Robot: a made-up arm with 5 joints.
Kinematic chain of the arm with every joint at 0, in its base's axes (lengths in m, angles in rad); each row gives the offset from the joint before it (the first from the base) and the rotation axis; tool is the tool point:
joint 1: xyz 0 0 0.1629 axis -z
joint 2: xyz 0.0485 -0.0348 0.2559 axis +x
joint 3: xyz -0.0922 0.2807 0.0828 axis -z
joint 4: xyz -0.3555 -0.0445 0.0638 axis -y
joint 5: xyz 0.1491 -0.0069 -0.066 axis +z
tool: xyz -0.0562 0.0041 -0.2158
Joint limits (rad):
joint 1: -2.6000..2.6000
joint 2: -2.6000..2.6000
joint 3: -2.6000..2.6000
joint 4: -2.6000..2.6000
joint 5: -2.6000..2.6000
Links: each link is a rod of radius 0.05 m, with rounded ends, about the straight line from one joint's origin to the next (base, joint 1, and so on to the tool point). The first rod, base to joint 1, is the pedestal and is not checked.
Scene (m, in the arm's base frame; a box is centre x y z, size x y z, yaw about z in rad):
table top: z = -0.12
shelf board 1: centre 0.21 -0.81 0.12 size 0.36 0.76 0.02 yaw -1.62
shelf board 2: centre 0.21 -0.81 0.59 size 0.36 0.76 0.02 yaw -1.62
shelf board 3: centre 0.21 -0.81 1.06 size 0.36 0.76 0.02 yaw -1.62
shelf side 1: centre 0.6 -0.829 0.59 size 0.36 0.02 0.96 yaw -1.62
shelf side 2: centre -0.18 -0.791 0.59 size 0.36 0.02 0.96 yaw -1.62
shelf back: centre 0.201 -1 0.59 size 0.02 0.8 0.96 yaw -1.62
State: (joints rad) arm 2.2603 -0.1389 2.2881 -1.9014 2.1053
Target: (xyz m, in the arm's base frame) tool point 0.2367 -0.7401 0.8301
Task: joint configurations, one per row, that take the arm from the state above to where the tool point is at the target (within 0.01 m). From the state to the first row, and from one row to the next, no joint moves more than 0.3 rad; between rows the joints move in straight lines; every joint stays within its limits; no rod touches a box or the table.
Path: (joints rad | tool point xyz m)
1: 2.1792 -0.0543 2.3661 -1.6498 2.1311 | 0.4334 -0.7282 0.3688
2: 2.0982 0.0304 2.4440 -1.3982 2.1568 | 0.4373 -0.6640 0.3655
3: 2.0171 0.1150 2.5220 -1.1466 2.1826 | 0.4415 -0.5851 0.3655
4: 1.9361 0.1996 2.6000 -0.8950 2.2084 | 0.4442 -0.4934 0.3725
5: 1.9689 0.4820 2.6000 -0.8437 2.1996 | 0.4177 -0.4884 0.5407
6: 2.0016 0.7644 2.6000 -0.7925 2.1907 | 0.3517 -0.4635 0.6971
7: 2.0344 1.0469 2.6000 -0.7412 2.1819 | 0.2526 -0.4170 0.8301
8: 2.0810 0.9177 2.5695 -0.9936 2.1574 | 0.2577 -0.5089 0.8274
9: 2.1277 0.7886 2.5389 -1.2459 2.1328 | 0.2532 -0.5884 0.8275
10: 2.1744 0.6595 2.5084 -1.4983 2.1082 | 0.2451 -0.6537 0.8296
11: 2.2211 0.5304 2.4778 -1.7507 2.0836 | 0.2385 -0.7041 0.8315
12: 2.2677 0.4012 2.4473 -2.0030 2.0591 | 0.2367 -0.7401 0.8300

